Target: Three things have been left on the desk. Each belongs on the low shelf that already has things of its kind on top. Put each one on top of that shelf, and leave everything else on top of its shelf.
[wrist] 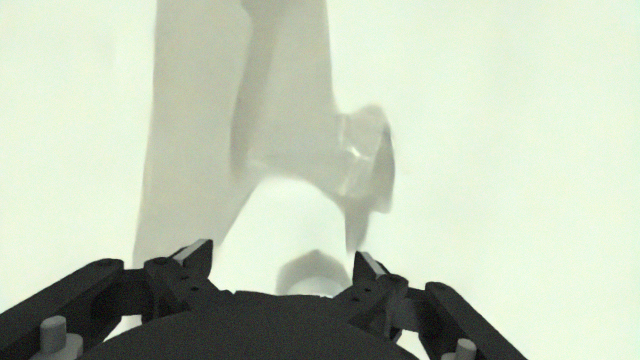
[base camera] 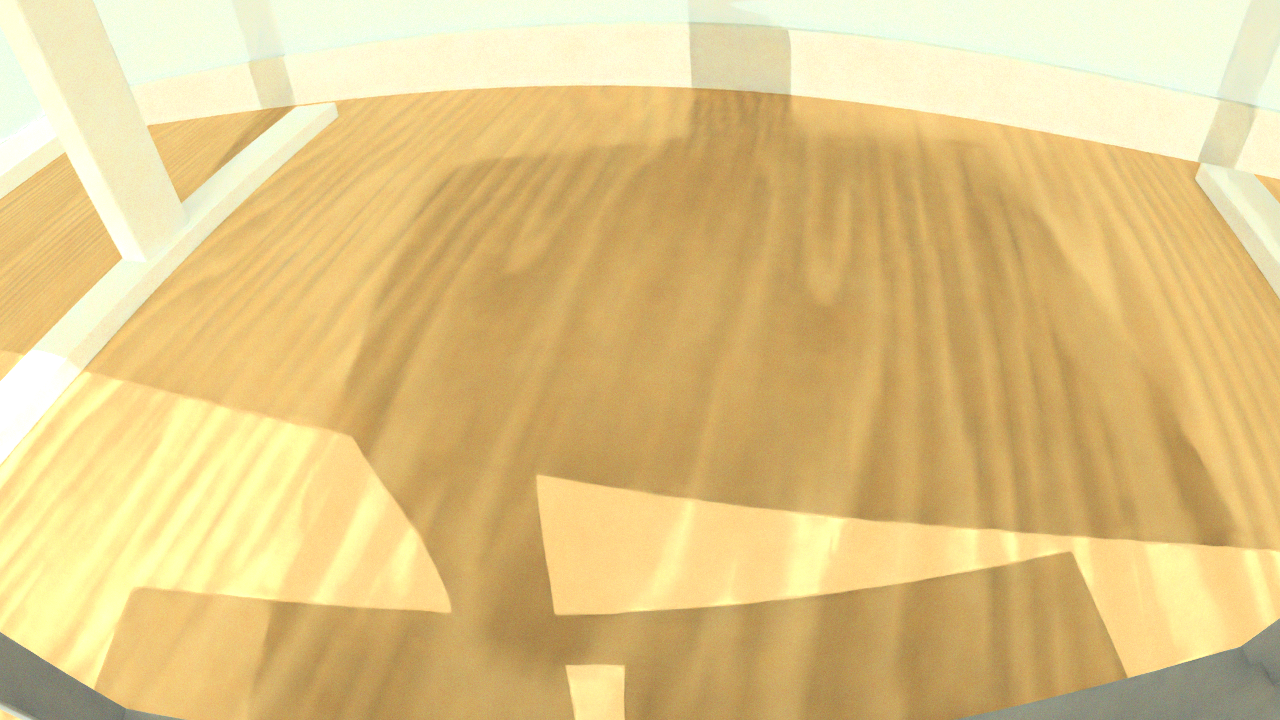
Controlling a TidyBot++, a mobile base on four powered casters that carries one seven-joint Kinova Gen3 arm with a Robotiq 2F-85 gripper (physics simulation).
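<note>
My gripper [wrist: 284, 261] is open and empty, its two dark fingers spread wide in the wrist view. Below it is a plain white surface [wrist: 500, 150], which looks like the desk top. A small pale thing with a rounded, lighter part [wrist: 317, 286] shows between and beyond the fingers at the bottom middle. The gripper's dark body partly hides it, and I cannot tell what it is. Shadows of the arm and gripper fall across the surface. The low shelves do not show in either view.
In the base camera view, a white leg [base camera: 98, 134] rises from a white floor bar [base camera: 214, 197] at the left. Another white floor bar [base camera: 1244, 214] is at the right edge. A pale skirting board [base camera: 537, 58] runs along the wall behind the wooden floor [base camera: 626, 313].
</note>
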